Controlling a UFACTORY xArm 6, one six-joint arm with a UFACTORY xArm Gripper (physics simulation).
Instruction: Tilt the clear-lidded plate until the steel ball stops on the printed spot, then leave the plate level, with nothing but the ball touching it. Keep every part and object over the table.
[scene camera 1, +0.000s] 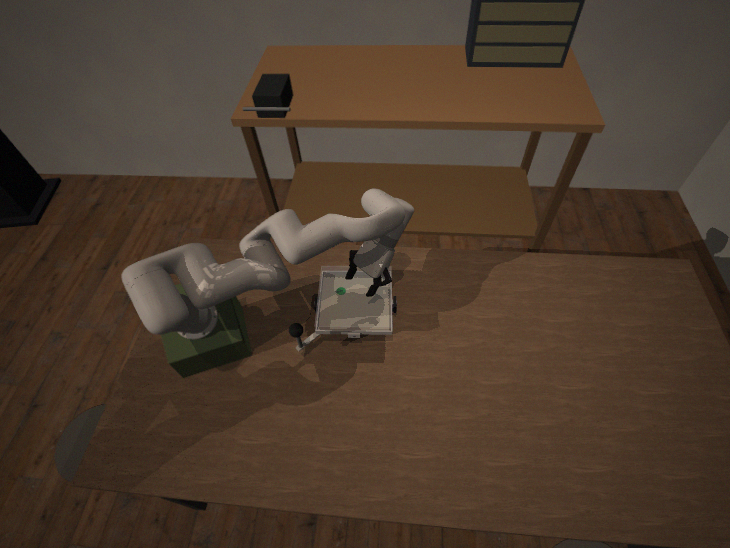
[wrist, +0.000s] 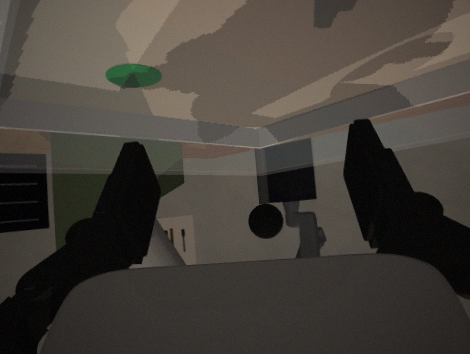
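Note:
The clear-lidded plate (scene camera 1: 353, 321) (wrist: 225, 75) sits in its mount on the table, with dark round parts at its left and right sides. Its exact tilt is hard to tell. The green printed spot (scene camera 1: 340, 290) (wrist: 133, 75) is in its back left part, seen from scene camera 1. The steel ball cannot be made out in either view. A black knob (scene camera 1: 295, 329) (wrist: 265, 221) stands on a short arm at the plate's front left corner. My gripper (scene camera 1: 360, 284) (wrist: 247, 156) is open and empty, over the plate's back right part; contact with the lid cannot be told.
The green robot base block (scene camera 1: 206, 353) stands left of the plate on the wooden table (scene camera 1: 501, 401). Behind is a wooden bench (scene camera 1: 412, 88) with a black box (scene camera 1: 272, 88) and a drawer unit (scene camera 1: 521, 32). My arm reaches over the table from the left.

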